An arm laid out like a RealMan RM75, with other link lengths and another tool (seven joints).
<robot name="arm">
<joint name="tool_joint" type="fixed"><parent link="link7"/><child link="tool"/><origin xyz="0.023 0.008 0.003" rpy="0.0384 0 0.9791"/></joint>
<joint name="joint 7" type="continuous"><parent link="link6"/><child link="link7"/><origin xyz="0 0.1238 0" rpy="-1.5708 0 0"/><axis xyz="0 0 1"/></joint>
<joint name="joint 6" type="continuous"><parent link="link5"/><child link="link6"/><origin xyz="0 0 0" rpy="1.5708 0 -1.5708"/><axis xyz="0 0 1"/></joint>
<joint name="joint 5" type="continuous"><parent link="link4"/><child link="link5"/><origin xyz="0.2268 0 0" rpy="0 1.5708 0"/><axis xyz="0 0 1"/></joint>
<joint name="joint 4" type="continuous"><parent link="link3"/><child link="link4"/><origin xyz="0 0 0" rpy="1.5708 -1.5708 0"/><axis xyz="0 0 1"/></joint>
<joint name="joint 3" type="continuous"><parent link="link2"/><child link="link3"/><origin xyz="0 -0.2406 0" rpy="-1.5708 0 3.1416"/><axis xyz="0 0 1"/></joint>
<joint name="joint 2" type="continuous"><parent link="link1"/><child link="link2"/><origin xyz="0 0 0" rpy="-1.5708 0 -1.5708"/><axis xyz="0 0 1"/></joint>
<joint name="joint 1" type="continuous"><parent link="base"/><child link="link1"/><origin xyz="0 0 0.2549" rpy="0 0 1.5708"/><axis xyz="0 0 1"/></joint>
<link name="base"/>
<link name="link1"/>
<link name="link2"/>
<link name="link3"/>
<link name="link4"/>
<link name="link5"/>
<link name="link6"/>
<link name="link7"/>
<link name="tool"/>
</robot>
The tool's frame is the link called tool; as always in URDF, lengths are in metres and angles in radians. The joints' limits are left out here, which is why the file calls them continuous.
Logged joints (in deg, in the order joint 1, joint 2, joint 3, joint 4, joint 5, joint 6, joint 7), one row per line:
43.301, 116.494, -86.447, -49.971, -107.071, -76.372, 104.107
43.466, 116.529, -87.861, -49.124, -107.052, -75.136, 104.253
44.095, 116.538, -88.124, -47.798, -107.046, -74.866, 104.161
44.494, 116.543, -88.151, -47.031, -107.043, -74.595, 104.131
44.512, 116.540, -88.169, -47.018, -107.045, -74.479, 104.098
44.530, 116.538, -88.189, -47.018, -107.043, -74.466, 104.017
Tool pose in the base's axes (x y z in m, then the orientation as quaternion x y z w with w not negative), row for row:
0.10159, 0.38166, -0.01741, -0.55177, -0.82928, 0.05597, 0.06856
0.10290, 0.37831, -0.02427, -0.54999, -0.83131, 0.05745, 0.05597
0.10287, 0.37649, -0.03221, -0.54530, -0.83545, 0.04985, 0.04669
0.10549, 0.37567, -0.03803, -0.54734, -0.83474, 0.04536, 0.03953
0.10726, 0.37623, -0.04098, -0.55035, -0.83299, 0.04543, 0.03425
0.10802, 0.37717, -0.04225, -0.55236, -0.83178, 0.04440, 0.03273
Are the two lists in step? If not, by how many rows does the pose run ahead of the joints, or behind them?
The pose runs 2 rows behind the joints: the pose in row i belongs to the joints in row i - 2.
